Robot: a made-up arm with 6 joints.
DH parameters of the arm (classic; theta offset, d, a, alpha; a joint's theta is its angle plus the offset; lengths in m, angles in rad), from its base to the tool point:
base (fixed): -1.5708 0.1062 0 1.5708
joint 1: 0 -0.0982 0.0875 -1.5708
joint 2: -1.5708 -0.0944 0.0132 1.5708
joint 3: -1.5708 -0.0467 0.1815 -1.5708
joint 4: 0 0.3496 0.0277 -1.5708
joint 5: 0 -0.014 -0.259 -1.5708
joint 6: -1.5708 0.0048 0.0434 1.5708
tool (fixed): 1.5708 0.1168 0 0
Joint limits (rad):
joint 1: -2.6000..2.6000
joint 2: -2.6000..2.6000
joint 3: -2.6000..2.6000
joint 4: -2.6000..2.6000
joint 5: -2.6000..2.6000
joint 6: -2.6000..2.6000
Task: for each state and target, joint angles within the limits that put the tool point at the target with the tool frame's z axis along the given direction. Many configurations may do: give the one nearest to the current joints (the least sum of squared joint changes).
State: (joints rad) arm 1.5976 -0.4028 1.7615 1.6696 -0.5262 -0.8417
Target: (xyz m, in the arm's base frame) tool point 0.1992 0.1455 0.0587 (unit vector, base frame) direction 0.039 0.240 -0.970
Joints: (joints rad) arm 1.0838 -0.7438 2.4203 1.5757 -0.7056 -0.2314
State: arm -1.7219 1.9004 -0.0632 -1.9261 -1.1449 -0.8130
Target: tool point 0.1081 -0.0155 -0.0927 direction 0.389 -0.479 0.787
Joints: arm -0.8282 1.2809 0.3013 -1.8827 -1.6567 -1.4928
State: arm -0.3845 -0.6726 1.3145 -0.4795 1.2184 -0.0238
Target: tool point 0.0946 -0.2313 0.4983 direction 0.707 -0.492 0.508
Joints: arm -0.3047 -0.6609 1.3752 0.1963 0.4937 -0.0123
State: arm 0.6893 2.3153 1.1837 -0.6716 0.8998 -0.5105
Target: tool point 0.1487 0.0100 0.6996 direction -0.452 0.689 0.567
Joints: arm 0.5242 1.6232 1.2071 -0.1356 0.8801 -0.5393
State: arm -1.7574 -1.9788 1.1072 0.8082 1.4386 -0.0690
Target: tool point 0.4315 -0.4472 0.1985 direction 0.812 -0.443 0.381
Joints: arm -2.0280 -1.8448 1.1689 1.5110 0.6941 -0.6757
